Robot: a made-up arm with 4 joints. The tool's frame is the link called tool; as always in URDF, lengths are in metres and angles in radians. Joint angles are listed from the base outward.
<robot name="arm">
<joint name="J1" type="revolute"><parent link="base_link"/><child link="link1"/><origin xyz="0 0 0.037" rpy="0 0 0"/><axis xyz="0 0 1"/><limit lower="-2.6" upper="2.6"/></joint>
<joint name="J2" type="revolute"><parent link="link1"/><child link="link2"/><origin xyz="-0.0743 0.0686 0.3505" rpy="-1.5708 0 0"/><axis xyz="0 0 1"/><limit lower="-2.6" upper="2.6"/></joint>
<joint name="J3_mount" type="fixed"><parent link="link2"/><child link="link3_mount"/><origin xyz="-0.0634 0.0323 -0.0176" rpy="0 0 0"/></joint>
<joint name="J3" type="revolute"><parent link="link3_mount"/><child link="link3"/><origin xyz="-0.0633 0.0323 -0.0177" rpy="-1.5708 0 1.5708"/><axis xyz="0 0 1"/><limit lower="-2.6" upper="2.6"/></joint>
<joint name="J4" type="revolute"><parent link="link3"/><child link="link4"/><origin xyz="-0.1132 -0.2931 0.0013" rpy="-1.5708 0 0"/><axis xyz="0 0 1"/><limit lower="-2.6" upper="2.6"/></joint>
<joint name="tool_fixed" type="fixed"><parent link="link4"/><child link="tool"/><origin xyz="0.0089 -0.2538 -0.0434" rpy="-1.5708 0 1.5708"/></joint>
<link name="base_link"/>
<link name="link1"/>
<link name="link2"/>
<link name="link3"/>
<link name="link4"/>
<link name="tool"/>
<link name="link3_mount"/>
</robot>
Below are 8 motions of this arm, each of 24 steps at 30 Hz.
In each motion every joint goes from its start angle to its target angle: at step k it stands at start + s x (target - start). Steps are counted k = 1, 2, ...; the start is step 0. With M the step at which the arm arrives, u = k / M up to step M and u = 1 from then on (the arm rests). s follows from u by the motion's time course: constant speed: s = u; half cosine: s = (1 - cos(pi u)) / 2; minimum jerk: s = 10 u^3 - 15 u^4 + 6 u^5.
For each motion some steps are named. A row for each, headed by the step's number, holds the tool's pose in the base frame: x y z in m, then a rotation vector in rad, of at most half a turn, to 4 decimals.
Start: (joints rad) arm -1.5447 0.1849 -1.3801 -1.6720
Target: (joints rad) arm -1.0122 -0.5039 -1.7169 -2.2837
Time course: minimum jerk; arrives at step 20
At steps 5, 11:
5: -0.2849 0.1094 0.7207 1.6781 0.3232 0.0819
11: -0.3479 0.0415 0.6446 1.2515 0.6122 0.6050

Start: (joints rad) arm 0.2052 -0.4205 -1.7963 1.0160
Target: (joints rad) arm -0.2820 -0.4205 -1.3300 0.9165
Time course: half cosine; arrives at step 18
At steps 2, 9, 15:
2: -0.4290 -0.0144 0.5453 1.8913 -0.8254 -0.4389
9: -0.4213 0.1528 0.5269 1.5900 -1.1081 -0.4757
15: -0.3630 0.2945 0.4992 1.2708 -1.2969 -0.5389

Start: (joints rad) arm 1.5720 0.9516 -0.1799 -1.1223
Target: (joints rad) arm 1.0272 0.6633 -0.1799 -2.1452
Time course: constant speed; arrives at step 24
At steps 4, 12, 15, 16, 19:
4: -0.2935 0.0955 0.7628 -1.3997 1.8739 0.8366
12: -0.2610 0.1762 0.7215 -1.3626 2.1633 0.6410
15: -0.2459 0.2022 0.7029 -1.3402 2.2729 0.5734
16: -0.2407 0.2103 0.6964 -1.3317 2.3095 0.5516
19: -0.2244 0.2330 0.6760 -1.3032 2.4197 0.4887

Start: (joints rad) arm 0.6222 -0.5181 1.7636 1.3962
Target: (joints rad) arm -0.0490 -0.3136 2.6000 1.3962
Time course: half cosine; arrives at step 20
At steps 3, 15, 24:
3: 0.0641 -0.1741 -0.0056 -1.4578 -1.8737 1.1659
15: -0.1573 -0.3251 0.1789 -2.2690 -0.7531 1.3428
24: -0.2085 -0.3165 0.2234 -2.3371 -0.5109 1.3846

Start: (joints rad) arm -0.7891 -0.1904 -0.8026 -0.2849
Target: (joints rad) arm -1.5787 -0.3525 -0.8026 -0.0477
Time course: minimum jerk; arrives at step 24
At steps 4, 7, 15, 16, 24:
4: -0.2385 0.4617 0.6070 0.7568 -0.2437 -0.5866
7: -0.1939 0.4883 0.5939 0.7295 -0.3204 -0.6775
15: 0.0598 0.5436 0.5291 0.5229 -0.6741 -1.1159
16: 0.0904 0.5411 0.5217 0.4916 -0.7114 -1.1647
24: 0.1875 0.5205 0.4980 0.3802 -0.8259 -1.3191

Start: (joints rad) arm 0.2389 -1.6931 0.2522 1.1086
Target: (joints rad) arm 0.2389 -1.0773 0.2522 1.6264
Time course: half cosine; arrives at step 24
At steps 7, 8, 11, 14, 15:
7: 0.1149 0.3649 0.1787 -0.0184 -2.7824 -0.0040
8: 0.1104 0.3633 0.1764 -0.0203 -2.7781 0.0076
11: 0.0947 0.3579 0.1699 -0.0244 -2.7630 0.0471
14: 0.0778 0.3528 0.1648 -0.0246 -2.7466 0.0886
15: 0.0724 0.3513 0.1637 -0.0237 -2.7412 0.1017

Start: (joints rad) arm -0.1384 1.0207 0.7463 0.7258
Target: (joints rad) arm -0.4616 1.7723 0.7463 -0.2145
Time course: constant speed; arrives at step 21
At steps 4, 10, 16, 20, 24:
4: -0.4338 0.3557 0.5763 -0.4325 0.6295 0.3819
10: -0.3024 0.4086 0.6992 -0.3677 1.1005 0.3192
16: -0.1320 0.4305 0.7740 -0.2732 1.5619 0.2950
20: -0.0109 0.4269 0.7925 -0.1959 1.8618 0.3072
24: 0.0190 0.4239 0.7931 -0.1751 1.9356 0.3145

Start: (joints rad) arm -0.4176 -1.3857 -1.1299 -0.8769
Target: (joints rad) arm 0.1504 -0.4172 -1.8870 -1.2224
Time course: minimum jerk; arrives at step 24
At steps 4, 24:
4: -0.4998 0.0902 0.1794 0.4051 -0.4870 0.6663
24: -0.2735 -0.4488 0.4313 1.2939 0.6567 1.5293

